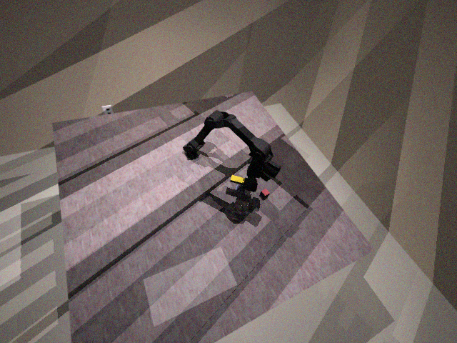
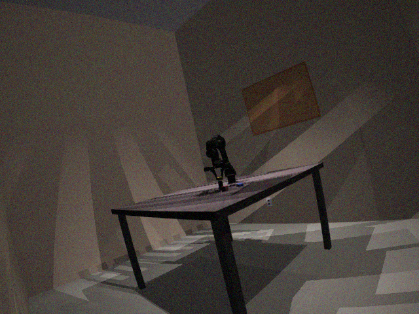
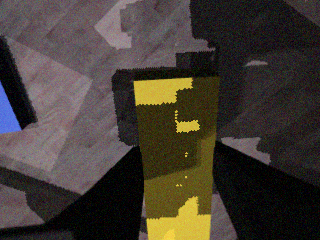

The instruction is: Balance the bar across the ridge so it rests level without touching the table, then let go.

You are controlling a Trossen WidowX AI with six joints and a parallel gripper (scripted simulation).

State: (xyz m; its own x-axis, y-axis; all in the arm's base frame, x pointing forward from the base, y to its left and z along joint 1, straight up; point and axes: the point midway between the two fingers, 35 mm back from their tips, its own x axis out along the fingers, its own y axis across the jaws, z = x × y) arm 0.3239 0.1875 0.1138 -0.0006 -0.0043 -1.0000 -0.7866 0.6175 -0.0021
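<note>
The yellow bar is 20 mm behind my gripper tip and 20 mm to the right of it. Round my gripper tip: small red block (60 mm ahead, 80 mm to the left, 60 mm below); then blue block (90 mm behind, 90 mm to the left, 70 mm below).
</note>
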